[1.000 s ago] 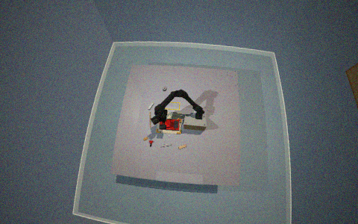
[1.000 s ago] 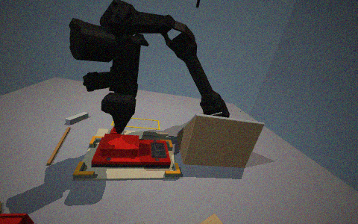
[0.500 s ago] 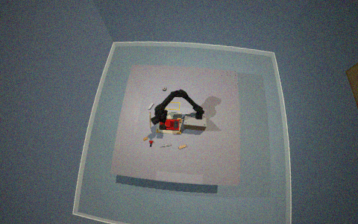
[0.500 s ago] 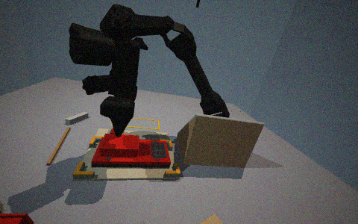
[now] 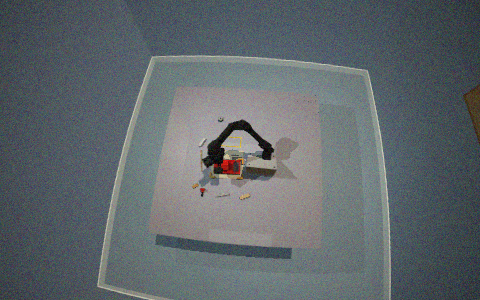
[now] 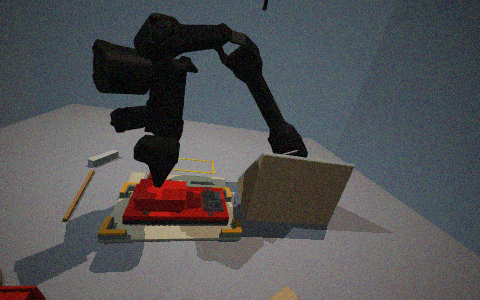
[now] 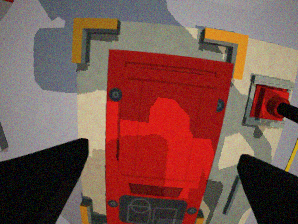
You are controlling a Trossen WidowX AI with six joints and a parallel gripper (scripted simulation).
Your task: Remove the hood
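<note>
My gripper tip is now 5 cm above the hood. The rest, counted from my gripper tip: wooden stick (17 cm ahead, 8 cm below, 3 cm to the right).
</note>
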